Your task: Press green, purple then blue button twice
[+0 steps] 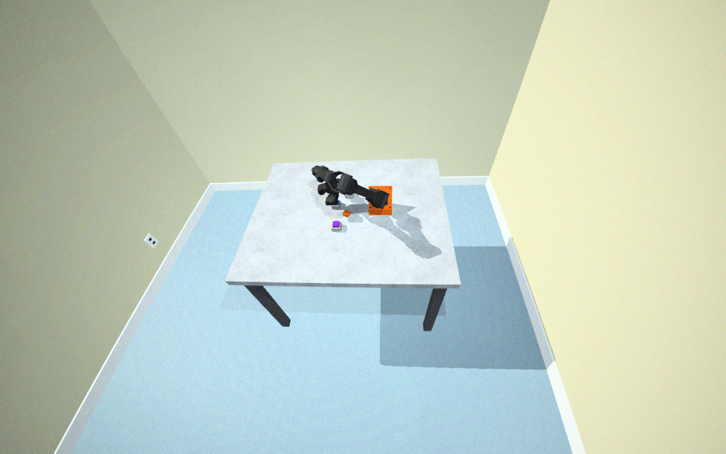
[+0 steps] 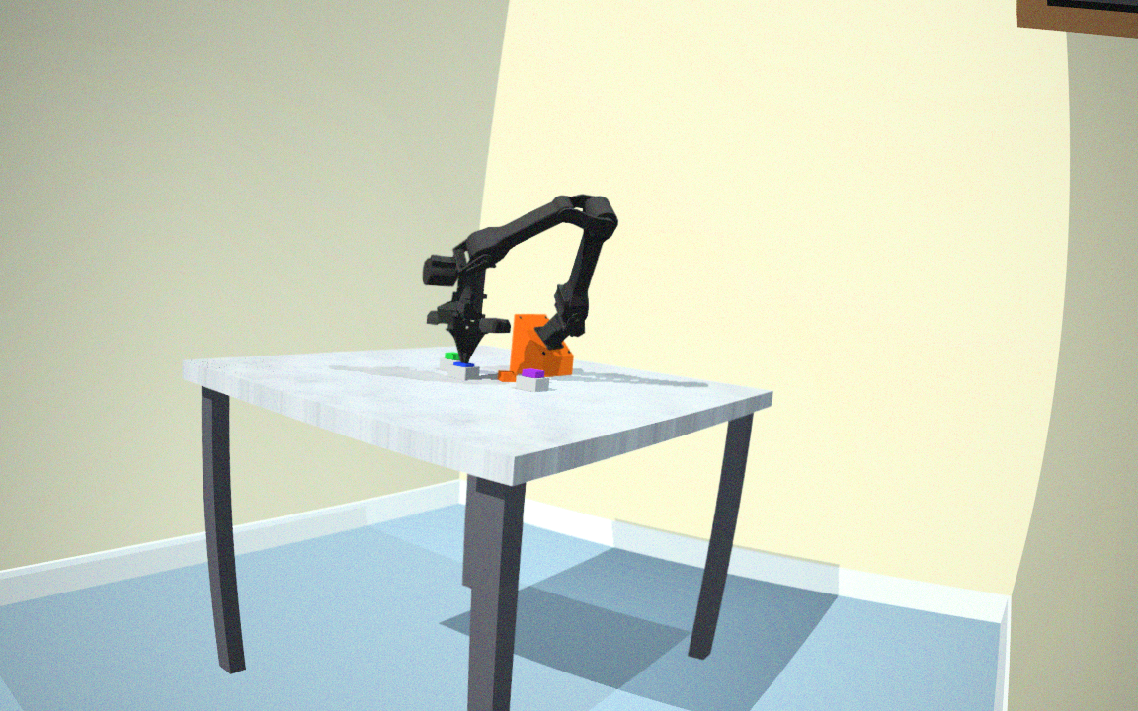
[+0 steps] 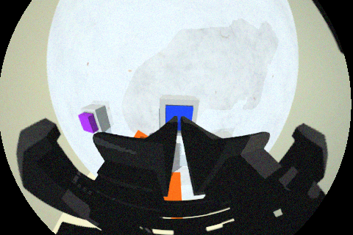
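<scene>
Right now my gripper tip is 10 mm above the blue button. From my gripper tip the other things lie so: small orange block: 70 mm to the left, 60 mm behind, 20 mm below; purple button: 160 mm to the left, 20 mm behind; green button: 80 mm to the right, 70 mm behind.
</scene>
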